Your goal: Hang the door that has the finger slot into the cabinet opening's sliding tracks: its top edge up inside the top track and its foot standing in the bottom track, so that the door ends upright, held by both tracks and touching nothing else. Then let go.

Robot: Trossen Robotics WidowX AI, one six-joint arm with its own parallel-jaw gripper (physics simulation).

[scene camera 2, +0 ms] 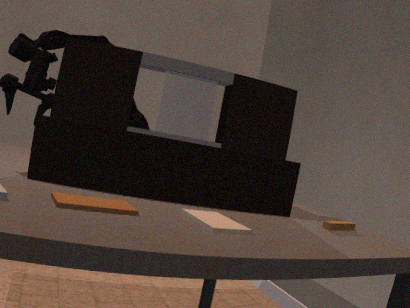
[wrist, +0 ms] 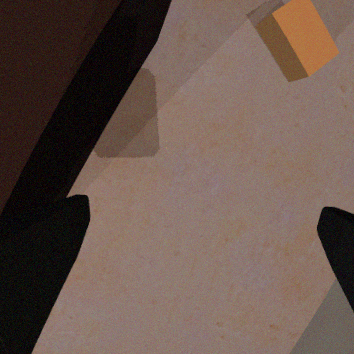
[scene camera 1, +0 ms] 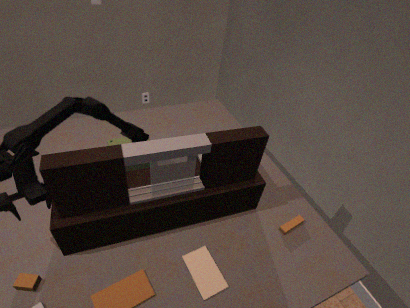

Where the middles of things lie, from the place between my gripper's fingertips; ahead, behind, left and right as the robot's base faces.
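Labels:
The cream panel [scene camera 1: 207,277] is 29 cm ahead of my hand, 50 cm to the left of it and 14 cm below it. My hand itself is 4 cm short of the grey top track [scene camera 1: 142,152], 22 cm below the track and 43 cm to the right of it. Going by their middles, the grey top track is the nearest to my hand of the things named here.

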